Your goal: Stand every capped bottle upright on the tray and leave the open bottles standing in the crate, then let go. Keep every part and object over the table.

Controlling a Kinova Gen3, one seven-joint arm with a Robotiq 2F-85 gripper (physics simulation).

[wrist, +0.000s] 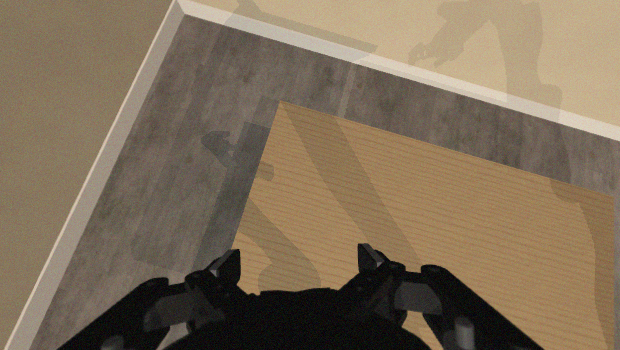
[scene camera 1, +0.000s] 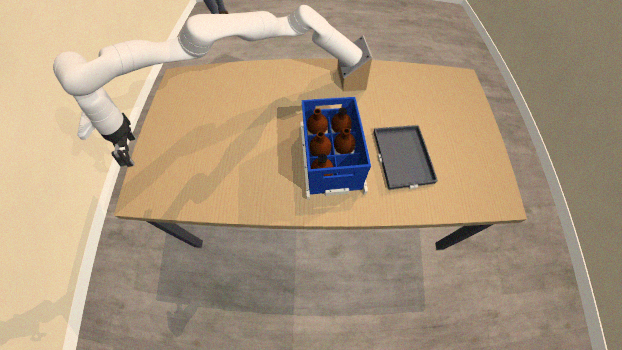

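Note:
The blue crate stands mid-table in the scene view with several brown bottles upright inside. The back-right bottle and the front-left bottle have dark tops that look like caps. The back-left bottle, middle-left bottle and middle-right bottle look open at the neck. The front-right compartment holds no bottle. The dark grey tray lies right of the crate, with no bottle on it. My gripper is open and empty, high at the table's left edge, far from the crate.
The wooden table shows in both views. The arm's base block stands behind the crate. White brackets sit at the crate's foot, and small white pieces at the tray's edge. A wall stands beyond the table's left end.

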